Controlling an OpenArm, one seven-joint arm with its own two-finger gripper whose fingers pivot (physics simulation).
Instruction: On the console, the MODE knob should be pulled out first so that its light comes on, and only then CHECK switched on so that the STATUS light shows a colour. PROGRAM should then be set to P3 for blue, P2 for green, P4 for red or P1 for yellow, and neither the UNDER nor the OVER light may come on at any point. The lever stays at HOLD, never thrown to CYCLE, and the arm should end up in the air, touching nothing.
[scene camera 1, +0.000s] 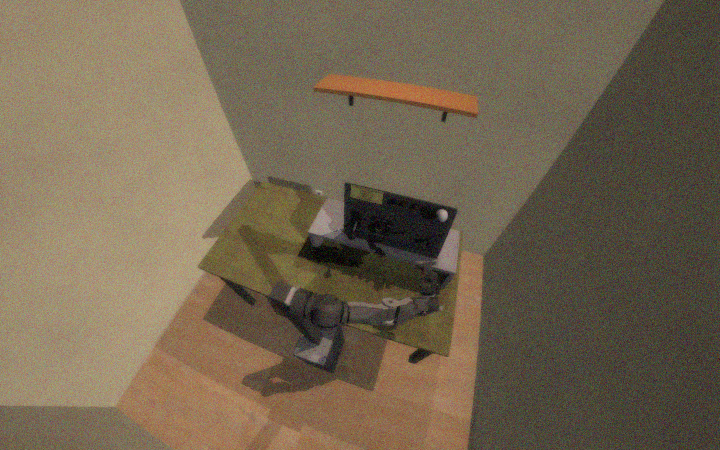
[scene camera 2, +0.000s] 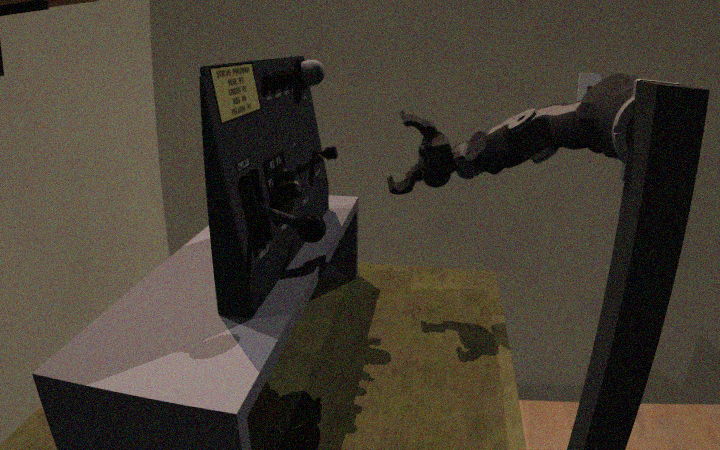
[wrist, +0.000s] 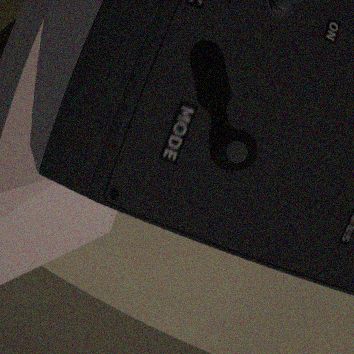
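The dark console leans back on a pale box. In the wrist view the MODE label lies beside the MODE knob, a dark ring with an unlit grey centre; its shadow stretches up the picture. How far it stands out I cannot tell. The CHECK switch is cut off at the top; its side is unclear. A white ball sits at the top right. The black-balled lever slants downward. No coloured light shows. My gripper is open and empty in the air, apart from the console.
A yellow card is at the console's upper left. Another dark knob end sticks out past the panel's right edge; which control it is I cannot tell. The pale box stands on the green table. An orange shelf hangs above.
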